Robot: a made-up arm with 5 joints.
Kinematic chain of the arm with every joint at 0, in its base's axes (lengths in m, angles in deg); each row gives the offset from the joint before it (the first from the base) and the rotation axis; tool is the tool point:
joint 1: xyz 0 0 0.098 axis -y
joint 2: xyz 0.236 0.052 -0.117 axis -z
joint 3: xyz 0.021 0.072 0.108 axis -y
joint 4: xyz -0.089 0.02 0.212 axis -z
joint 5: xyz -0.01 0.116 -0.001 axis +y
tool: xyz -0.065 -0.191 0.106
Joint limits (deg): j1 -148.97..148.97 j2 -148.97..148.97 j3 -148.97..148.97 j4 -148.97..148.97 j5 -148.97..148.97
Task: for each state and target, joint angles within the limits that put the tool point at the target. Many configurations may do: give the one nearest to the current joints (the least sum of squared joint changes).
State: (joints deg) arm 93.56 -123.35 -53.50 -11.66 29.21
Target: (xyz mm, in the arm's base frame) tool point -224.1 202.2 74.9
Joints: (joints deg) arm 98.18 -142.55 -59.15 -14.74 34.90
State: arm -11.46 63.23 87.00 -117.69 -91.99
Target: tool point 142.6 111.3 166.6
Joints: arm 0.47 34.68 64.95 -104.70 -87.27
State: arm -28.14 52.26 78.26 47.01 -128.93
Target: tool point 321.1 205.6 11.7
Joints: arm 13.22 70.53 73.14 58.61 -124.39
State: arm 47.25 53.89 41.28 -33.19 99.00
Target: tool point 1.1 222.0 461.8
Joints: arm 53.38 65.52 40.82 -50.94 93.26
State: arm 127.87 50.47 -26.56 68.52 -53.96
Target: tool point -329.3 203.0 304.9
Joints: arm 104.45 46.46 -32.73 47.67 -73.30
